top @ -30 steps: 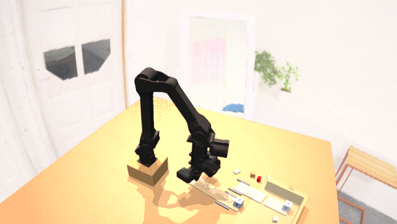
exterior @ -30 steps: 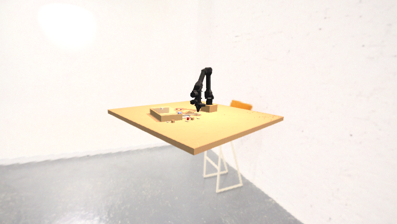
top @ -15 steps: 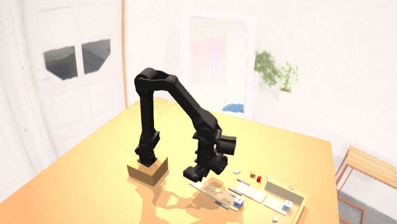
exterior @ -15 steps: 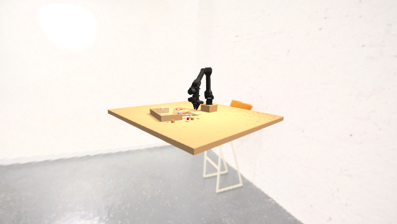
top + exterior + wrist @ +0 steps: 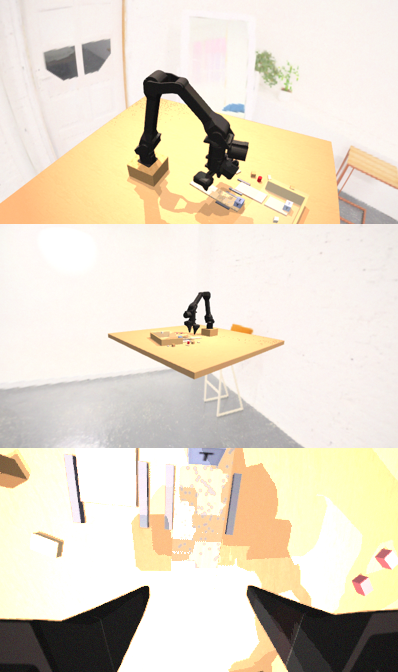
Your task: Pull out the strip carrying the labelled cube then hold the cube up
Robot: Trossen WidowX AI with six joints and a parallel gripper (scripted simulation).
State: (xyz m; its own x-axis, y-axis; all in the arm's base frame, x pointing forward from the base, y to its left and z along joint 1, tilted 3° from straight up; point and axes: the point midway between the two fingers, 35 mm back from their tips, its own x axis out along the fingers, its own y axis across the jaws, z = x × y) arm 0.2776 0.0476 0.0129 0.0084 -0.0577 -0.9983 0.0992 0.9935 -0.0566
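The white strip lies 15 cm ahead of my gripper tip, 7 cm to the left of it and 5 cm below it. Also, from my gripper tip: cube (28 cm ahead, 8 cm to the right, 2 cm above).
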